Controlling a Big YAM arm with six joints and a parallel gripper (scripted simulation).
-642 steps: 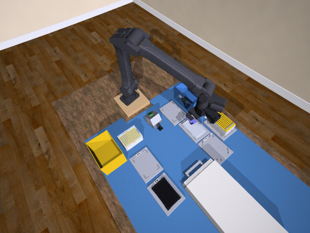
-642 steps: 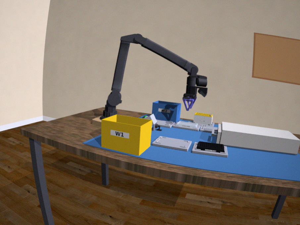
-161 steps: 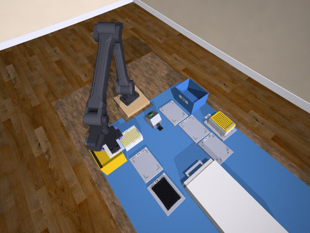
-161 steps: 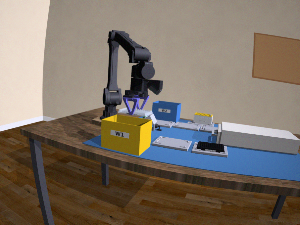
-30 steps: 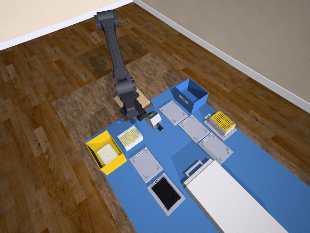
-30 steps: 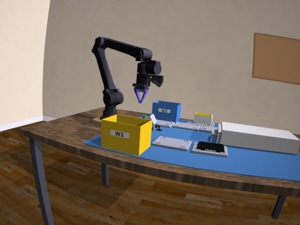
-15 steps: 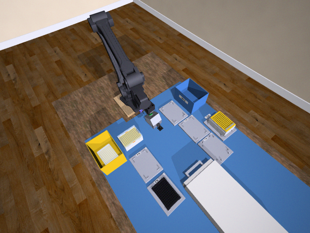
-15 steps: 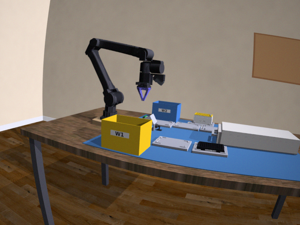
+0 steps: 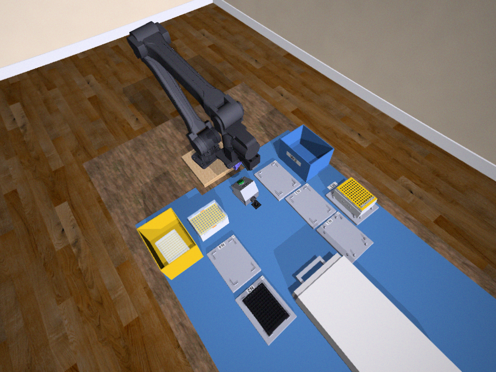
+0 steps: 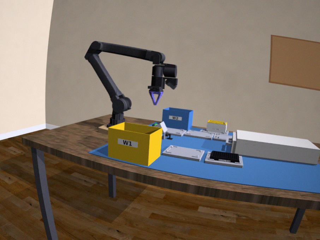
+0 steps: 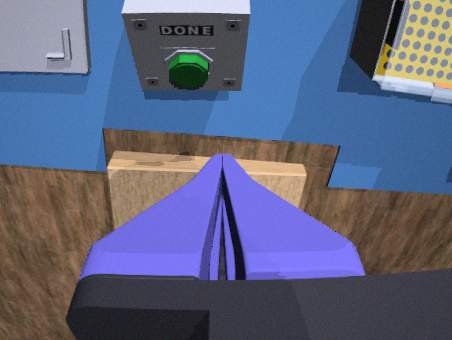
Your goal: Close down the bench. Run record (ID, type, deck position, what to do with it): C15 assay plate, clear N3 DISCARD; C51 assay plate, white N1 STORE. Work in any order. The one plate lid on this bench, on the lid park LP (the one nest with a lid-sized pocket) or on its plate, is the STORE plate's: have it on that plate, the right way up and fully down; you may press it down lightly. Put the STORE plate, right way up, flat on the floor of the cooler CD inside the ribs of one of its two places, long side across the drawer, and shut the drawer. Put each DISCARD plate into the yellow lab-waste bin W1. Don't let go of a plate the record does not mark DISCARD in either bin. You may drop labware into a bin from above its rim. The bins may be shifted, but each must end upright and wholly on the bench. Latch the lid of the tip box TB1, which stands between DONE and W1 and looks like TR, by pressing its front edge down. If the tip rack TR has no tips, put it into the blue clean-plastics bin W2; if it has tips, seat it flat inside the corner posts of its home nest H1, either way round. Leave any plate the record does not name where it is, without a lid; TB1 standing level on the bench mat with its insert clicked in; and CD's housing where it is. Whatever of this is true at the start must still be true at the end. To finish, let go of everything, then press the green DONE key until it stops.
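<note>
Now: hand 120 mm above the green DONE key and 20 mm to the right of it. Round my hand: N3 label (180 mm ahead, 170 mm to the left, 170 mm below); tip box lid (170 mm to the right, 130 mm below, 20 mm ahead); lid park nest LP (180 mm below, 160 mm to the left, 70 mm ahead).
</note>
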